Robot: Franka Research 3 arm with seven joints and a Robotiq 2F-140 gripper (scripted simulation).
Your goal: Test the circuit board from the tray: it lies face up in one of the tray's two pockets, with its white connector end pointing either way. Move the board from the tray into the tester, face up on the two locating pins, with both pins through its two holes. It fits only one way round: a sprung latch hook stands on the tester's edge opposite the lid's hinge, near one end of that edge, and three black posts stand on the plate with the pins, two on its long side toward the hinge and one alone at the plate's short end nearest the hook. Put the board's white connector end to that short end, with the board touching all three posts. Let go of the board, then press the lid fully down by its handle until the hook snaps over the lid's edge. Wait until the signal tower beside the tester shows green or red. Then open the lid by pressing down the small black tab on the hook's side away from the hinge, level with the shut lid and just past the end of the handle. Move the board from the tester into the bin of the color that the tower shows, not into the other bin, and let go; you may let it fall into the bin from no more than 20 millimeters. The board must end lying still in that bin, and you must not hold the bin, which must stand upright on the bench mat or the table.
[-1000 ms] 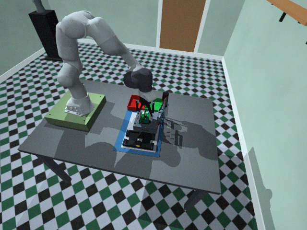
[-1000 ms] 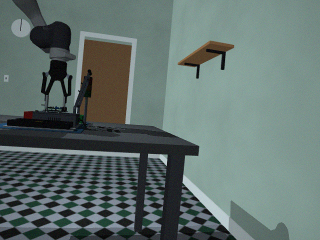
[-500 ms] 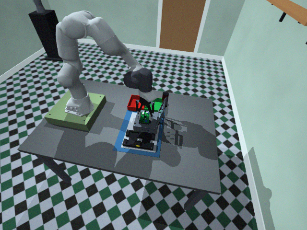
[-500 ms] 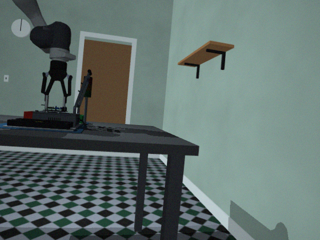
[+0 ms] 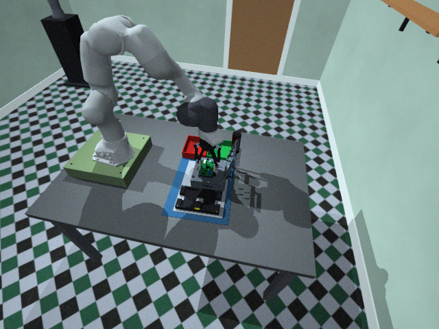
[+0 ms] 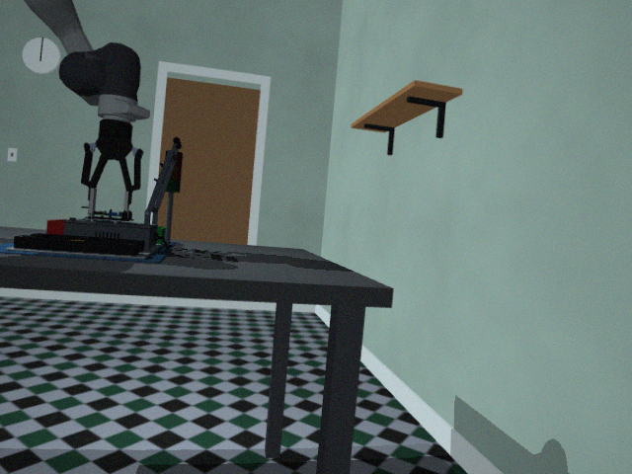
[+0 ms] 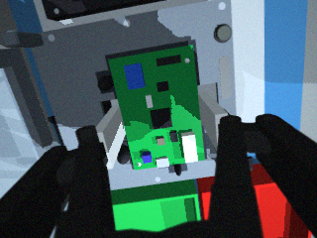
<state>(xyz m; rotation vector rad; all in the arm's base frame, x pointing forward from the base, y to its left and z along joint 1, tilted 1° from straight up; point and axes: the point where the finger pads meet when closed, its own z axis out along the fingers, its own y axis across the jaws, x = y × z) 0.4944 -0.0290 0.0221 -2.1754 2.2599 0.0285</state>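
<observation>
Now: hand 20 mm above the green circuit board. Also, from my hand: tester lid (120 mm ahead, 80 mm above); then tester plate (10 mm ahead, 10 mm to the left, 30 mm below); then black latch hook (60 mm behind, 60 mm to the left, 10 mm below).
</observation>
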